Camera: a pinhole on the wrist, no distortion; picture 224 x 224 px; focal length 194.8 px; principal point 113.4 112.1 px. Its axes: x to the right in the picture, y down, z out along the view. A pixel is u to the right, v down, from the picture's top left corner.
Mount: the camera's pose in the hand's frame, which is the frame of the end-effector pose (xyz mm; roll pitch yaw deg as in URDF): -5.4 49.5 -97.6 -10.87 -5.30 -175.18
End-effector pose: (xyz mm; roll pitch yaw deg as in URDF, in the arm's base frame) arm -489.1 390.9 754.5 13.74 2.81 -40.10
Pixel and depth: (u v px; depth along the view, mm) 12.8 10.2 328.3
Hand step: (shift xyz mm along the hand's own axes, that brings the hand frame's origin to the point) 186.5 172.8 240.0
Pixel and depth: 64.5 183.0 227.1
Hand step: 80.7 -67.7 103.7
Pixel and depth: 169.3 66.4 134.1
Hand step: -31.4 52.9 43.0
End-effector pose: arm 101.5 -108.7 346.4 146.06 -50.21 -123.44
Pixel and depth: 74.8 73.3 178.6
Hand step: 46.4 55.1 80.5
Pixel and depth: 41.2 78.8 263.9
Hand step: 116.7 54.3 159.9
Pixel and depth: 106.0 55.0 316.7
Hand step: 34.1 84.4 228.4
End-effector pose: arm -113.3 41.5 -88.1 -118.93 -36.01 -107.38
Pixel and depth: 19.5 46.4 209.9
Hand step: 112.7 89.5 111.6
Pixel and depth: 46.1 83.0 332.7
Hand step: 140.8 47.8 226.4
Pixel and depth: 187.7 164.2 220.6
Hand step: -61.6 -55.1 114.8
